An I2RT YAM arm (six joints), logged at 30 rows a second.
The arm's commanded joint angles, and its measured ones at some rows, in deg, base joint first. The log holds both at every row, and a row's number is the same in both.
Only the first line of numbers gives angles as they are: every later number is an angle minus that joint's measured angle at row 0.
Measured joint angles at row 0:
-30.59, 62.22, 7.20, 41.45, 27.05, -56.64
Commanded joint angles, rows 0 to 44:
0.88, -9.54, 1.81, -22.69, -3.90, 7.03
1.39, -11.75, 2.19, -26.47, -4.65, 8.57
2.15, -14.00, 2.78, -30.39, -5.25, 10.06
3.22, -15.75, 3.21, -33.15, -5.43, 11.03
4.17, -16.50, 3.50, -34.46, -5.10, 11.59
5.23, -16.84, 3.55, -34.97, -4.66, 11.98
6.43, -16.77, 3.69, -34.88, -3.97, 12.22
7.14, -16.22, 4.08, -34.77, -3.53, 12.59
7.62, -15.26, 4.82, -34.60, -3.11, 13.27
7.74, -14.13, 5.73, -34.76, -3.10, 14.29
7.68, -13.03, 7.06, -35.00, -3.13, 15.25
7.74, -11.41, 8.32, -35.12, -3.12, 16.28
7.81, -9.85, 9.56, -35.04, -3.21, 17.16
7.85, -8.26, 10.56, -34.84, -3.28, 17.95
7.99, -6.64, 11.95, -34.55, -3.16, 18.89
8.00, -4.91, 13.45, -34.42, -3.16, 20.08
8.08, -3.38, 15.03, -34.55, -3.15, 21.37
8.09, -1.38, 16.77, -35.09, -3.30, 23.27
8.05, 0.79, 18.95, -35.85, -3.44, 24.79
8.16, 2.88, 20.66, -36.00, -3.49, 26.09
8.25, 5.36, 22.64, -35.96, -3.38, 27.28
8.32, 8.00, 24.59, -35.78, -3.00, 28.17
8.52, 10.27, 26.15, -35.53, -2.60, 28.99
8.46, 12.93, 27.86, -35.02, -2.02, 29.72
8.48, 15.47, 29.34, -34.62, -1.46, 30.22
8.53, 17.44, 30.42, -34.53, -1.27, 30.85
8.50, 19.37, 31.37, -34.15, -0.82, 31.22
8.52, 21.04, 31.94, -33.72, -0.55, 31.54
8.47, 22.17, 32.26, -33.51, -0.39, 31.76
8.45, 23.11, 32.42, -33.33, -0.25, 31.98
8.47, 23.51, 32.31, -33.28, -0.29, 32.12
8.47, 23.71, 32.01, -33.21, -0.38, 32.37
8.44, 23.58, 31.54, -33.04, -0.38, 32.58
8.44, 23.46, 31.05, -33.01, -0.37, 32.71
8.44, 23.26, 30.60, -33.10, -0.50, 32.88
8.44, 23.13, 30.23, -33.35, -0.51, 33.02
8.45, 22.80, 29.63, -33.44, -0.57, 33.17
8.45, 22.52, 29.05, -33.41, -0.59, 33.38
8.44, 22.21, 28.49, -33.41, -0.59, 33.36
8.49, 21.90, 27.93, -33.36, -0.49, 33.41
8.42, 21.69, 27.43, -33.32, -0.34, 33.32
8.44, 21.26, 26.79, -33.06, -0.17, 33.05
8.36, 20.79, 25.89, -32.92, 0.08, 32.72
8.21, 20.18, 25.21, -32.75, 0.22, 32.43
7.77, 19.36, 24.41, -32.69, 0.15, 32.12
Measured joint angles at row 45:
8.11, 21.44, 26.06, -33.40, -0.40, 31.97
